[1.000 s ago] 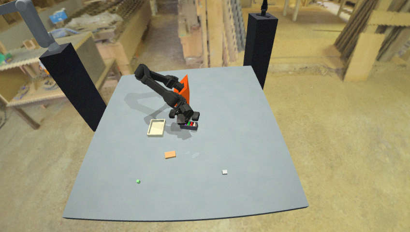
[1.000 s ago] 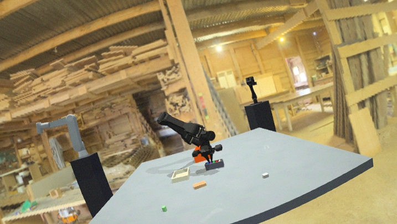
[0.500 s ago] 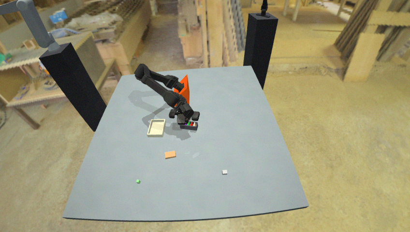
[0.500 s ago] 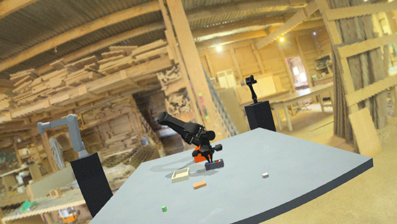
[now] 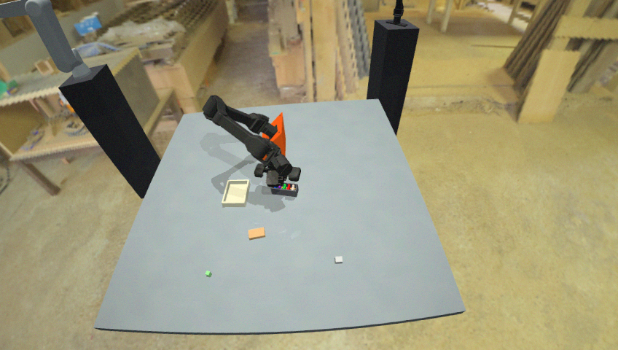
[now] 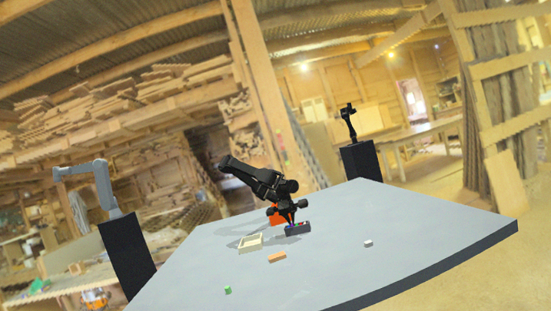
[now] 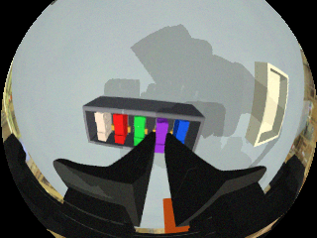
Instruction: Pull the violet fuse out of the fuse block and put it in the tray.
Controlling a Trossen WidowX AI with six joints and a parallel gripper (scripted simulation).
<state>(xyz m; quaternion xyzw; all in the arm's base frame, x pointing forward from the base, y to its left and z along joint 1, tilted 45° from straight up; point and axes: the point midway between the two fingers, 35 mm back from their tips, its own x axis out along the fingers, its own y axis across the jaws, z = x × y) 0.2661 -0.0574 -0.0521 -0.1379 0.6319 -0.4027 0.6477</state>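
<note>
Now: the cream tray 2 cm behind my gripper tip, 20 cm to the right of it and 4 cm below it. The rest, counted from my gripper tip: small green cube (34 cm ahead, 31 cm to the right, 3 cm below); then violet fuse (1 cm below); then orange flat block (20 cm ahead, 12 cm to the right, 4 cm below).
</note>
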